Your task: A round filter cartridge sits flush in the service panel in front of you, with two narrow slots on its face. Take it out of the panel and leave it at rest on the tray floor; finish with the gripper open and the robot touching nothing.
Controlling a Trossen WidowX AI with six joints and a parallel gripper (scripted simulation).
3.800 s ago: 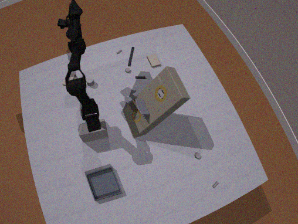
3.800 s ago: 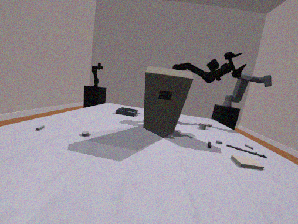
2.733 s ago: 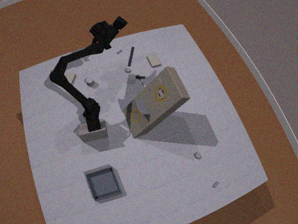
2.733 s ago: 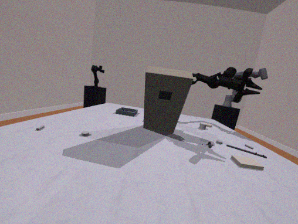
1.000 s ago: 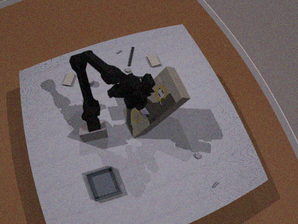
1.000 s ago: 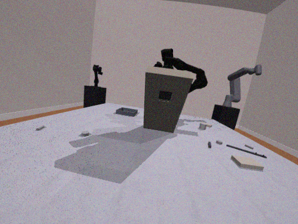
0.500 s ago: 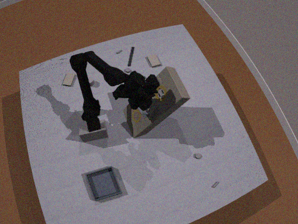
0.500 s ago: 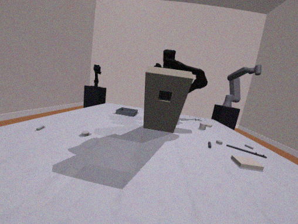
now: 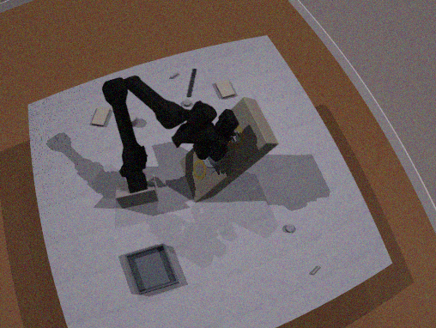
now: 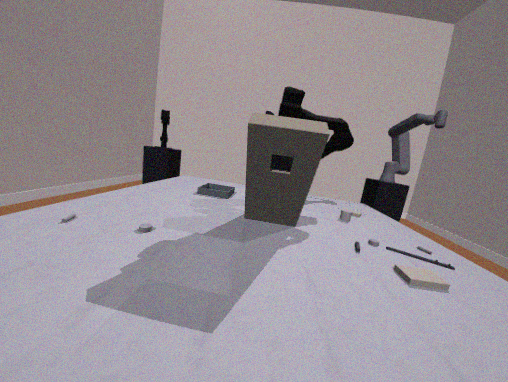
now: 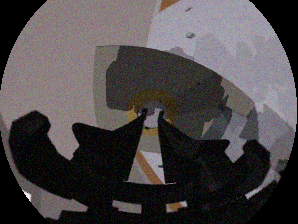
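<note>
My gripper tip is now 20 mm short of the round filter cartridge and 20 mm above it. Round my gripper tip: tan service panel (30 mm behind, 90 mm below); then dark square tray (400 mm behind, 290 mm to the right, 240 mm below).
</note>
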